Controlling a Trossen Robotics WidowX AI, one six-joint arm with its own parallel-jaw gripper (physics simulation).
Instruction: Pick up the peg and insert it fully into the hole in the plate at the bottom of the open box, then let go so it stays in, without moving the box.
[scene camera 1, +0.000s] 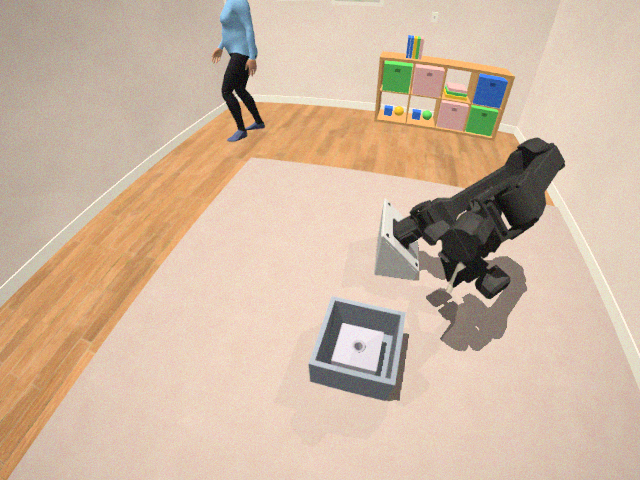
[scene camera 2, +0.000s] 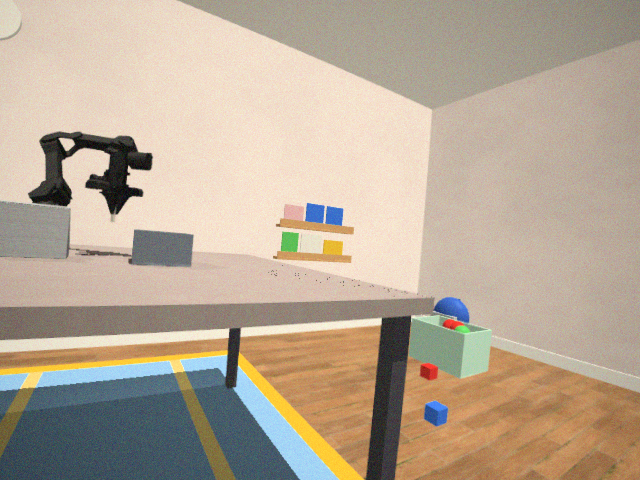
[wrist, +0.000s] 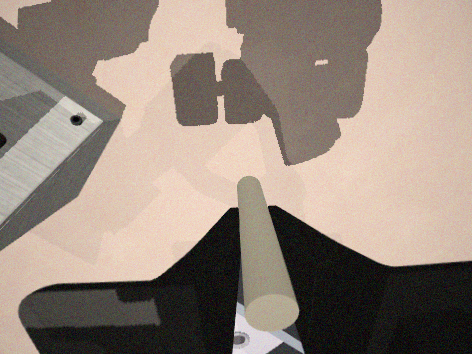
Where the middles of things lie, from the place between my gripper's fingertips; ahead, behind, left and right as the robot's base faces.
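Scene:
From my hand: blue-grey box (scene camera 1: 379, 386), 9 cm below, 12 cm ahead, 18 cm to the right; grey plate (scene camera 1: 357, 348), 11 cm below, 12 cm ahead, 18 cm to the right; pale peg (wrist: 270, 305), 1 cm above.

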